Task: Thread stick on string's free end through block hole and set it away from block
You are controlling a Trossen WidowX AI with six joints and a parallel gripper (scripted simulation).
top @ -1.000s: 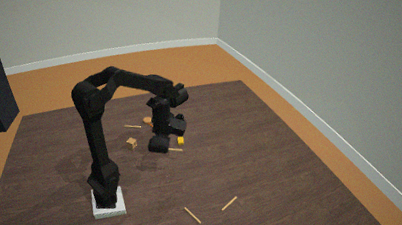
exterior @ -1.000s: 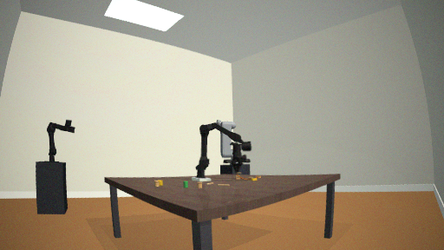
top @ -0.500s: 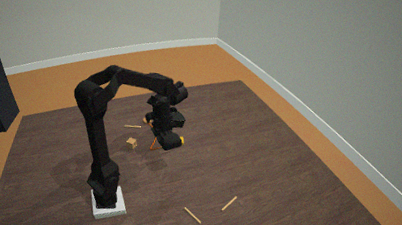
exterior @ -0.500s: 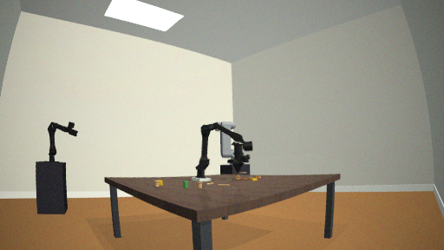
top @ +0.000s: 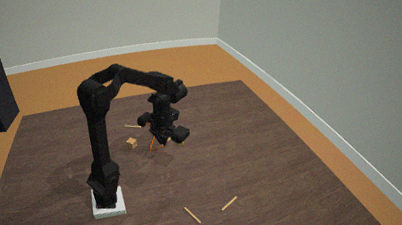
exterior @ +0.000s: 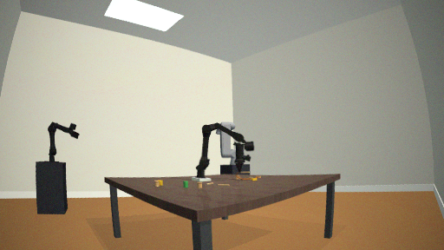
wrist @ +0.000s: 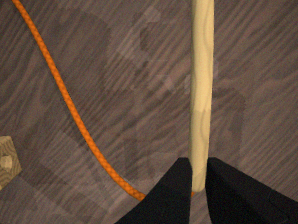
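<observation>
Now: the wooden block 12 cm behind my gripper tip, 7 cm to the left of it and 4 cm below it. The rest, counted from my gripper tip: wooden cylinder (19 cm ahead, 42 cm to the right, 4 cm below); yellow block (7 cm ahead, 7 cm to the left, 5 cm below); round wooden button (5 cm behind, 22 cm to the left, 5 cm below).
</observation>
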